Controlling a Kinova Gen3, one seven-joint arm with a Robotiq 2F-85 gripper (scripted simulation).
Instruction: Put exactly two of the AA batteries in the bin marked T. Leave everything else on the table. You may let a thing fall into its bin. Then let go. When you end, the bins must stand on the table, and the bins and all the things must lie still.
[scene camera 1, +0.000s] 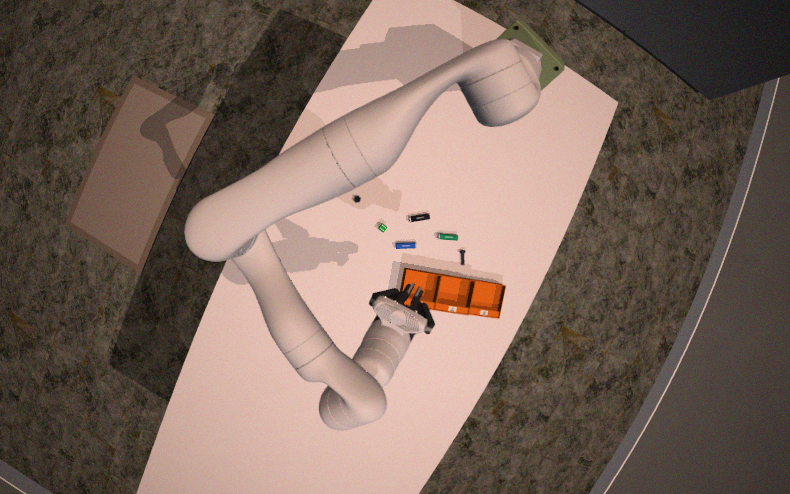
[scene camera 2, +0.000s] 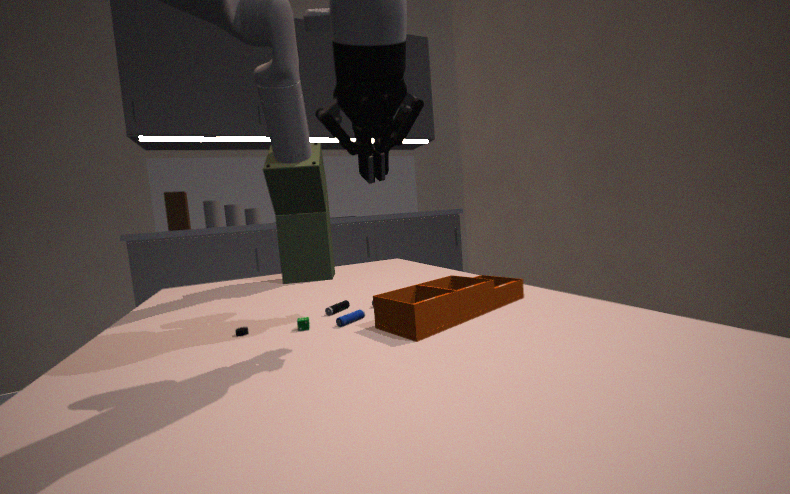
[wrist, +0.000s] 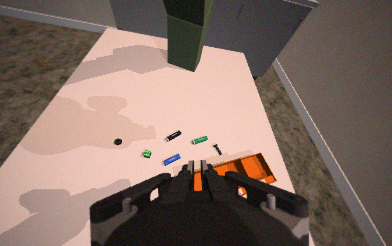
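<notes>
Scene camera 2 gives you the gripper (scene camera 2: 374, 179) along with an orange three-compartment bin (scene camera 2: 416, 312). In the wrist view there's the gripper (wrist: 197, 167) again, and the bin (wrist: 255, 166) as well. As for scene camera 1, that one shows the bin (scene camera 1: 457, 296).
</notes>
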